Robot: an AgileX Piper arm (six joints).
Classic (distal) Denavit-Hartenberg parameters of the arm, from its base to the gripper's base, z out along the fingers. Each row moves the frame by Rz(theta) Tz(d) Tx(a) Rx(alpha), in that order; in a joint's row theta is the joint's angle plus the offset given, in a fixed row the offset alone. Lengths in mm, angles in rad.
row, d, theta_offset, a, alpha
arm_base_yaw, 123, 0, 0, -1.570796
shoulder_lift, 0, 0.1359, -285.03, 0
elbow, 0, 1.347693, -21.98, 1.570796
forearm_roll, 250.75, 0, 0, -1.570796
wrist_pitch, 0, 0, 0, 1.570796
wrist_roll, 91, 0, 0, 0
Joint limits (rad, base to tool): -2.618..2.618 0..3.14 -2.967..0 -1.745..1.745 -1.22..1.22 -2.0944..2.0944
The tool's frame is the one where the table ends.
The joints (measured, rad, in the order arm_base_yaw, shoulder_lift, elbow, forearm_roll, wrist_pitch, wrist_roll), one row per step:
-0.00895, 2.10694, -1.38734, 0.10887, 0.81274, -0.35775
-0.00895, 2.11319, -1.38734, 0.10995, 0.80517, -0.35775
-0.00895, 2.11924, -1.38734, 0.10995, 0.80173, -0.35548
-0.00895, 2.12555, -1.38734, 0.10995, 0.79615, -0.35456
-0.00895, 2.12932, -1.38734, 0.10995, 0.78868, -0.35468
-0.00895, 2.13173, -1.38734, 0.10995, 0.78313, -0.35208
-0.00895, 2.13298, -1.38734, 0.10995, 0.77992, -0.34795
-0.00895, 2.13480, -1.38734, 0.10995, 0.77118, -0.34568
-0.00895, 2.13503, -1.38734, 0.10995, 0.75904, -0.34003
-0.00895, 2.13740, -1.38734, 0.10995, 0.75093, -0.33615
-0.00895, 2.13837, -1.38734, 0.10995, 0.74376, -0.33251
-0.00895, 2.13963, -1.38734, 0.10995, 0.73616, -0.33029
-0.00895, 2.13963, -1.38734, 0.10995, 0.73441, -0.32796
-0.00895, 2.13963, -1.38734, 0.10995, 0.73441, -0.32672
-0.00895, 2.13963, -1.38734, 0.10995, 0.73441, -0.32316
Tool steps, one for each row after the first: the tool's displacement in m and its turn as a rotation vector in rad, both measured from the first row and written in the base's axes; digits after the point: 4 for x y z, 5 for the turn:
0.0007, 0.0000, -0.0024, 0.00037, -0.00128, -0.00131
0.0010, 0.0000, -0.0049, 0.00045, 0.00153, -0.00385
0.0015, -0.0001, -0.0073, 0.00021, 0.00237, -0.00525
0.0021, -0.0001, -0.0088, -0.00033, -0.00129, -0.00578
0.0026, -0.0002, -0.0097, -0.00038, -0.00420, -0.00884
0.0029, -0.0002, -0.0102, -0.00006, -0.00582, -0.01320
0.0037, -0.0003, -0.0108, -0.00036, -0.01251, -0.01620
0.0048, -0.0004, -0.0108, -0.00039, -0.02392, -0.02282
0.0055, -0.0004, -0.0116, -0.00037, -0.02932, -0.02735
0.0061, -0.0005, -0.0119, -0.00030, -0.03520, -0.03155
0.0068, -0.0005, -0.0123, -0.00045, -0.04133, -0.03439
0.0069, -0.0006, -0.0123, -0.00021, -0.04290, -0.03683
0.0069, -0.0006, -0.0123, -0.00002, -0.04280, -0.03805
0.0069, -0.0006, -0.0123, 0.00052, -0.04254, -0.04156

